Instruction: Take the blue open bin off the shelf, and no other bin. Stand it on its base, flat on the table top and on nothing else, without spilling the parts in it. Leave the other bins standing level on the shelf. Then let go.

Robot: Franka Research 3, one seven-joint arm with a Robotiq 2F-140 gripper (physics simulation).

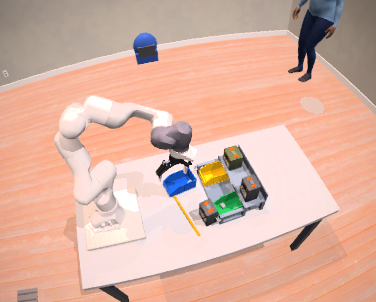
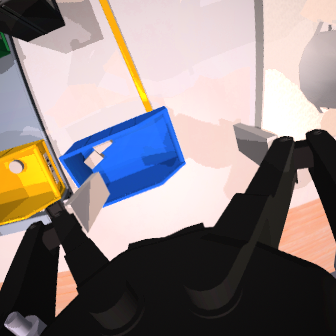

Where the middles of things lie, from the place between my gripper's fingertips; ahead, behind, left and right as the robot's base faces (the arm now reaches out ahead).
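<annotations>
Blue bin (image 2: 144, 153) visible; position from my hand: 130 mm below, 50 mm ahead, 30 mm to the left.
</annotations>
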